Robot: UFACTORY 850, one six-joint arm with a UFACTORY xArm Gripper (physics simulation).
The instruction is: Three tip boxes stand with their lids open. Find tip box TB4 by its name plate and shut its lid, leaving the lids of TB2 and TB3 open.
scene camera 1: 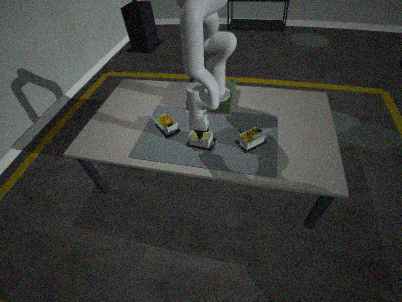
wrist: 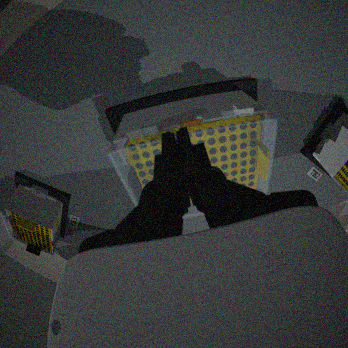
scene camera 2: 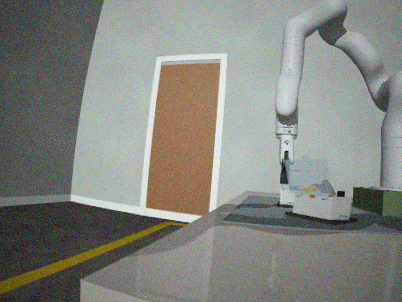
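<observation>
The middle box (scene camera 1: 201,140) (scene camera 2: 286,196) (wrist: 232,150) is white with a yellow tip rack; its name plate does not show. Its clear lid (wrist: 272,150) appears to lie down over the rack, but whether it is fully shut I cannot tell. My gripper (scene camera 1: 201,133) (scene camera 2: 284,181) (wrist: 179,147) is shut and empty, fingertips at the lid's front edge. The left box in scene camera 1 (scene camera 1: 167,126) (wrist: 335,152) has a plate (wrist: 314,173) seeming to read TB2. The right box (scene camera 1: 252,141) (scene camera 2: 322,206) (wrist: 34,212) has its lid (scene camera 2: 308,172) upright; its plate (wrist: 74,219) is too blurred to read.
The boxes stand on a grey mat (scene camera 1: 165,154) on the table (scene camera 1: 312,150). The arm's base stands by a green block (scene camera 1: 232,102) (scene camera 2: 367,200) at the back. The two outer boxes stand on either side of my gripper.
</observation>
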